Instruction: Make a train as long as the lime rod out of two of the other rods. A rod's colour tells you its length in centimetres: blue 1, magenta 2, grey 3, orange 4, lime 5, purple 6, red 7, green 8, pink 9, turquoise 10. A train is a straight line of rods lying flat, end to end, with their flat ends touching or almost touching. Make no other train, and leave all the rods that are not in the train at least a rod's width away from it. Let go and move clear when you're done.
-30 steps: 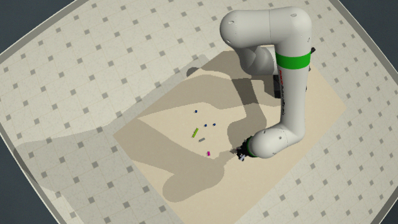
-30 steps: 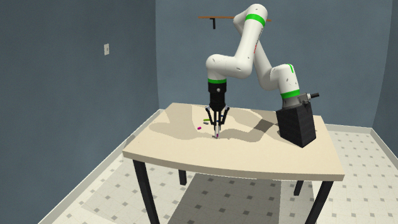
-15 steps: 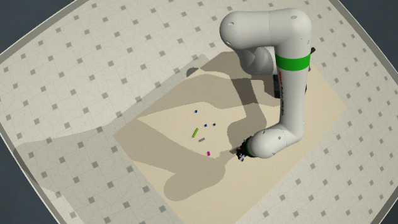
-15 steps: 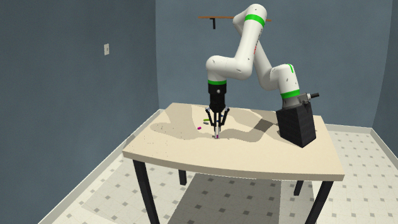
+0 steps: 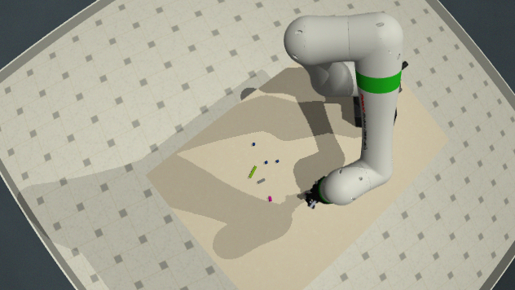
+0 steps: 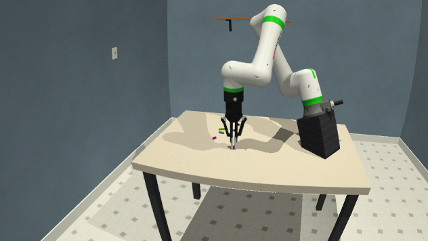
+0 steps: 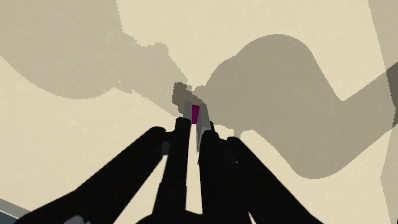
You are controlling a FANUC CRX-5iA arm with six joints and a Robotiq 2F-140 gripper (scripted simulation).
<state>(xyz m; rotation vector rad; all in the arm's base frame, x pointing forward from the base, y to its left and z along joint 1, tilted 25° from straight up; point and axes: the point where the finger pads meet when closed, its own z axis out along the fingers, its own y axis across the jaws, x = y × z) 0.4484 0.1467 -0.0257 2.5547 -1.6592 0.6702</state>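
The grey rod lies 160 mm to the right of my hand, 110 mm ahead of it and 30 mm below it. The rest, counted from my hand: lime rod 210 mm to the right, 120 mm ahead, 30 mm below.
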